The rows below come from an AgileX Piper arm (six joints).
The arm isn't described. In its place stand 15 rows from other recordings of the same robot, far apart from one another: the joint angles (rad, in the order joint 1, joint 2, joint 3, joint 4, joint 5, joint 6), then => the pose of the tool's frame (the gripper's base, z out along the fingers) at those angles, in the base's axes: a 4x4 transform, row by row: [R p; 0 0 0 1], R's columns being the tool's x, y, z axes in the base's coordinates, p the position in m.
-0.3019 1.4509 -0.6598 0.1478 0.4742 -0.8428 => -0.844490 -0.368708 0.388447 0.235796; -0.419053 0.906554 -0.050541 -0.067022; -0.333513 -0.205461 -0.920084 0.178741; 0 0 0 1
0.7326 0.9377 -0.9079 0.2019 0.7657 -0.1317 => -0.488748 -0.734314 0.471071 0.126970; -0.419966 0.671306 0.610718 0.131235; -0.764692 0.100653 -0.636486 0.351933; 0 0 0 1
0.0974 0.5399 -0.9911 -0.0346 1.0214 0.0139 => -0.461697 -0.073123 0.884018 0.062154; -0.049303 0.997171 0.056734 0.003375; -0.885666 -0.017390 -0.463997 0.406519; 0 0 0 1
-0.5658 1.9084 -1.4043 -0.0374 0.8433 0.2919 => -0.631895 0.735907 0.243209 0.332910; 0.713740 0.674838 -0.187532 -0.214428; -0.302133 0.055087 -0.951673 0.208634; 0 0 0 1
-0.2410 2.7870 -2.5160 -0.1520 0.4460 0.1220 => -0.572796 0.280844 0.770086 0.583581; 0.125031 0.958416 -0.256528 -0.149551; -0.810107 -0.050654 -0.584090 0.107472; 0 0 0 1
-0.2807 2.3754 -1.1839 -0.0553 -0.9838 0.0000 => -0.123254 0.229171 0.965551 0.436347; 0.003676 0.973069 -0.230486 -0.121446; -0.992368 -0.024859 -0.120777 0.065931; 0 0 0 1
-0.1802 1.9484 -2.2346 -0.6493 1.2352 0.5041 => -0.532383 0.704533 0.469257 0.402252; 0.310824 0.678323 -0.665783 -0.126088; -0.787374 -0.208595 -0.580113 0.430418; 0 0 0 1
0.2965 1.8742 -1.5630 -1.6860 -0.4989 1.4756 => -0.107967 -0.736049 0.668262 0.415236; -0.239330 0.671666 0.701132 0.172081; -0.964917 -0.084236 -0.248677 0.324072; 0 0 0 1
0.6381 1.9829 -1.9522 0.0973 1.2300 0.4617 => -0.946557 -0.196132 0.256052 0.342668; -0.113793 0.945891 0.303876 0.264494; -0.301797 0.258499 -0.917658 0.318895; 0 0 0 1
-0.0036 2.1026 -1.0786 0.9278 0.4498 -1.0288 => -0.910136 -0.257375 0.324669 0.372278; -0.138616 0.927642 0.346793 0.030324; -0.390432 0.270625 -0.879957 0.077745; 0 0 0 1
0.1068 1.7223 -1.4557 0.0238 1.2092 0.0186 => -0.980458 -0.084124 0.177835 0.345739; -0.077947 0.996095 0.041452 0.039103; -0.180628 0.026780 -0.983187 0.283757; 0 0 0 1
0.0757 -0.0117 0.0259 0.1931 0.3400 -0.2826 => -0.242419 -0.162213 0.956515 0.052785; -0.118604 0.983483 0.136727 0.009844; -0.962895 -0.080301 -0.257654 0.175078; 0 0 0 1
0.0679 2.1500 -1.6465 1.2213 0.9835 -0.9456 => -0.798547 -0.498378 0.337553 0.454855; -0.027204 0.590091 0.806878 0.102269; -0.601318 0.635147 -0.484773 0.212800; 0 0 0 1
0.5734 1.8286 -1.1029 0.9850 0.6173 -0.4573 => -0.935380 -0.329594 0.128188 0.283671; -0.168882 0.734786 0.656938 0.235437; -0.310714 0.592838 -0.742967 0.186823; 0 0 0 1
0.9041 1.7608 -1.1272 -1.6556 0.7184 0.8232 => -0.007671 -0.364742 0.931077 0.280710; -0.934932 0.332929 0.122720 0.260226; -0.354743 -0.869553 -0.343562 0.250253; 0 0 0 1
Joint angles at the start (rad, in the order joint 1, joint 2, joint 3, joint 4, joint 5, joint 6):
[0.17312 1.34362 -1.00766 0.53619 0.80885 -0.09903]
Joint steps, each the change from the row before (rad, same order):
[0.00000 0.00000 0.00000 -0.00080 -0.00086 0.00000]
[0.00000 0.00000 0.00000 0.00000 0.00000 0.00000]
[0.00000 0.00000 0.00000 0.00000 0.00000 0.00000]
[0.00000 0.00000 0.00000 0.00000 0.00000 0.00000]
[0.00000 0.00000 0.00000 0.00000 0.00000 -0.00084]
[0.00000 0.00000 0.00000 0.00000 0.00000 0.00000]
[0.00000 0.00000 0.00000 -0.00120 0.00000 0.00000]
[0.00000 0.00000 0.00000 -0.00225 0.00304 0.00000]
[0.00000 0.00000 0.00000 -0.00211 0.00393 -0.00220]
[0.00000 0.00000 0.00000 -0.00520 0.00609 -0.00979]
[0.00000 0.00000 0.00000 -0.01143 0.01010 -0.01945]
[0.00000 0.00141 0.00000 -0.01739 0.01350 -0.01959]
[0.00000 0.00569 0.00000 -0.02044 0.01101 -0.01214]
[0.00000 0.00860 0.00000 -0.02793 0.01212 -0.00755]
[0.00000 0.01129 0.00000 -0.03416 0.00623 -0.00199]
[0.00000 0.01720 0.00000 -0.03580 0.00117 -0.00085]
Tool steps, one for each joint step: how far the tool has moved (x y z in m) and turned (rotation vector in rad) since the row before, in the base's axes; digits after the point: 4 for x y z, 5 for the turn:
[0.0001 -0.0001 0.0000 -0.00074 -0.00088 -0.00023]
[0.0000 0.0000 0.0000 0.00000 0.00000 0.00000]
[0.0000 0.0000 0.0000 0.00000 0.00000 0.00000]
[0.0000 0.0000 0.0000 0.00000 0.00000 0.00000]
[0.0000 0.0000 0.0000 -0.00037 -0.00038 0.00065]
[0.0000 0.0000 0.0000 0.00000 0.00000 0.00000]
[0.0000 -0.0001 0.0000 -0.00115 -0.00020 0.00030]
[-0.0002 -0.0001 -0.0002 -0.00222 0.00227 0.00205]
[-0.0003 -0.0001 -0.0002 -0.00309 0.00208 0.00416]
[-0.0005 -0.0002 -0.0004 -0.00940 0.00005 0.01188]
[-0.0008 -0.0005 -0.0007 -0.01956 -0.00172 0.02295]
[-0.0008 -0.0008 -0.0014 -0.02549 0.00183 0.02620]
[0.0001 -0.0009 -0.0025 -0.02580 0.00683 0.01991]
[0.0005 -0.0013 -0.0035 -0.03151 0.01165 0.01862]
[0.0014 -0.0018 -0.0042 -0.03541 0.01037 0.01330]
[0.0027 -0.0018 -0.0056 -0.03718 0.01180 0.01121]

